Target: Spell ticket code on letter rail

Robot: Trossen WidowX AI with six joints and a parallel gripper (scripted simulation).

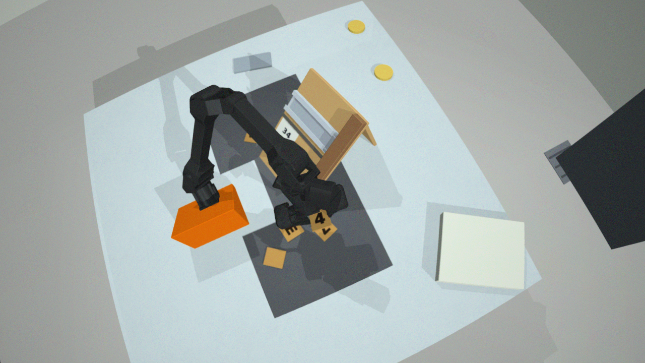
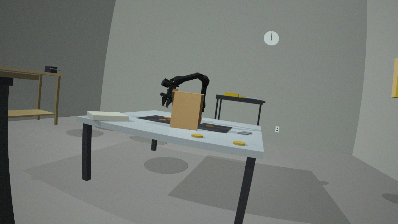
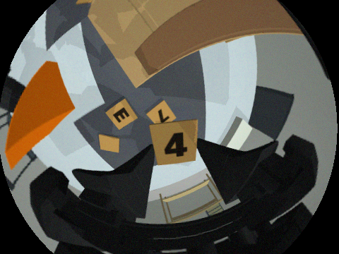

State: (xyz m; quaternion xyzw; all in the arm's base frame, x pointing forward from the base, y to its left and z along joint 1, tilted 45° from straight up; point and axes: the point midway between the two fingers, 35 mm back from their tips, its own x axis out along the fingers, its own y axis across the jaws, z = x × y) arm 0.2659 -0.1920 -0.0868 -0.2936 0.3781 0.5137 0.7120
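Now: the white ticket 290 mm to the left of my gripper tip, 30 mm ahead of it and 10 mm below it. The rest, counted from my gripper tip: tile marked 4: right at my gripper tip; blank tile: 170 mm behind, 120 mm below, 20 mm to the right; tile marked 3: 400 mm to the left, 120 mm below, 60 mm behind.
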